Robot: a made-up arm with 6 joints. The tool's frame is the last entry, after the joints.
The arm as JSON. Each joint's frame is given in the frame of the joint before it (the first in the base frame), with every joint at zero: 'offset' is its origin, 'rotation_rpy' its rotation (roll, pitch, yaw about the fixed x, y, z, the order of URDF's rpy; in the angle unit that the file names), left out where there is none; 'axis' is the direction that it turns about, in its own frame. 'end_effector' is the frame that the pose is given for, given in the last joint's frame.
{
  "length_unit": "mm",
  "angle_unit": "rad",
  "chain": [
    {
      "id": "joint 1",
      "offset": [
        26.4,
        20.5,
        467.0
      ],
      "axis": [
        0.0,
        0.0,
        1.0
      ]
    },
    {
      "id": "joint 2",
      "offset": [
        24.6,
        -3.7,
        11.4
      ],
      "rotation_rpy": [
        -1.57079,
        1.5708,
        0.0
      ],
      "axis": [
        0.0,
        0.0,
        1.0
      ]
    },
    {
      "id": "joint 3",
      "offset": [
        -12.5,
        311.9,
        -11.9
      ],
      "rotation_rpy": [
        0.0,
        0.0,
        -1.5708
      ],
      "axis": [
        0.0,
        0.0,
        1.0
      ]
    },
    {
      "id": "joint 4",
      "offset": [
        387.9,
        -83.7,
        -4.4
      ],
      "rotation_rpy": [
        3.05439,
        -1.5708,
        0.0
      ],
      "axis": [
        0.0,
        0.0,
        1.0
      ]
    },
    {
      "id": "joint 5",
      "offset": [
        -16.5,
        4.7,
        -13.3
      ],
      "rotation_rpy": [
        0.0,
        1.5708,
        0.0
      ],
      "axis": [
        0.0,
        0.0,
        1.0
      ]
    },
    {
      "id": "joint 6",
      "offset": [
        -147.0,
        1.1,
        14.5
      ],
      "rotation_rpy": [
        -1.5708,
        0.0,
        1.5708
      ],
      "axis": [
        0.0,
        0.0,
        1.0
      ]
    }
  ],
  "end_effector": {
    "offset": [
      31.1,
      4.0,
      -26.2
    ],
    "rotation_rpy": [
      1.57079,
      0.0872,
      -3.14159
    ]
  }
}
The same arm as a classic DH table. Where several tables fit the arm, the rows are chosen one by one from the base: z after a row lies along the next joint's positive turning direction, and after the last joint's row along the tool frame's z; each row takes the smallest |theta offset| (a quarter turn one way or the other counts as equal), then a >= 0, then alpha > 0; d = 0 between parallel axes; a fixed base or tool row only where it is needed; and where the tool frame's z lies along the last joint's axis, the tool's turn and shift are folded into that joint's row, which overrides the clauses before.
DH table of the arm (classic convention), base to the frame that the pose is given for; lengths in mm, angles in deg. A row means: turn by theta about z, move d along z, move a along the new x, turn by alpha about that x. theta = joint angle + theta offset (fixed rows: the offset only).
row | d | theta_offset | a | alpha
base (fixed) | 0.0 | 37.83 | 33.4 | 0.00
joint 1 | 478.4 | -37.83 | 24.6 | -90.00
joint 2 | 0.0 | 2.30 | -312.2 | 0.00
joint 3 | -20.0 | 82.71 | -49.6 | 90.00
joint 4 | 380.4 | 0.00 | -4.7 | -90.00
joint 5 | -2.0 | 0.00 | -1.1 | 90.00
joint 6 | 120.8 | 0.00 | -31.1 | 90.00
tool (fixed) | 4.0 | -5.00 | 0.0 | 0.00

